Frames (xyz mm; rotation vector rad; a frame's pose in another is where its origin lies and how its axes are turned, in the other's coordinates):
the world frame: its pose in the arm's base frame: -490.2 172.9 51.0 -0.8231 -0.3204 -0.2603
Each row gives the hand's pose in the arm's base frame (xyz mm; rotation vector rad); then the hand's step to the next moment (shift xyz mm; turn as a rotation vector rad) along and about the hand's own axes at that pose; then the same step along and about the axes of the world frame.
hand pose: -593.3 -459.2 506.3 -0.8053 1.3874 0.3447
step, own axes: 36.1 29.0 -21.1 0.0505 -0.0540 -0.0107
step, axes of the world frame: -41.2 17.3 -24.2 0.0278 -0.0028 -0.0693
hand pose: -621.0 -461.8 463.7 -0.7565 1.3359 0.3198
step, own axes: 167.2 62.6 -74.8 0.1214 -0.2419 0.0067
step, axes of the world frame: -115.6 78.0 -134.2 0.1725 -0.0378 -0.2052
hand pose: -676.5 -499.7 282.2 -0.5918 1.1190 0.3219
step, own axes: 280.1 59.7 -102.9 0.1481 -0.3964 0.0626
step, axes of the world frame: -104.3 189.1 -214.4 0.3187 -0.0760 -0.2751
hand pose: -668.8 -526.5 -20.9 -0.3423 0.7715 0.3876
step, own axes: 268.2 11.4 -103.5 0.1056 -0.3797 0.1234
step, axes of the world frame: -3.4 230.5 -172.1 0.3426 -0.1010 -0.2073
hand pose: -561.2 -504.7 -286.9 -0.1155 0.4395 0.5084
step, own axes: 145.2 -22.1 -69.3 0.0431 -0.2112 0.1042
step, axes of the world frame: 40.2 138.7 -74.4 0.2062 -0.0815 -0.0903
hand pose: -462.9 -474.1 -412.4 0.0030 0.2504 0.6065
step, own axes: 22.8 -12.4 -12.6 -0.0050 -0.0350 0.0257
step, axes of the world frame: 13.2 21.3 -14.3 0.0319 -0.0276 -0.0113
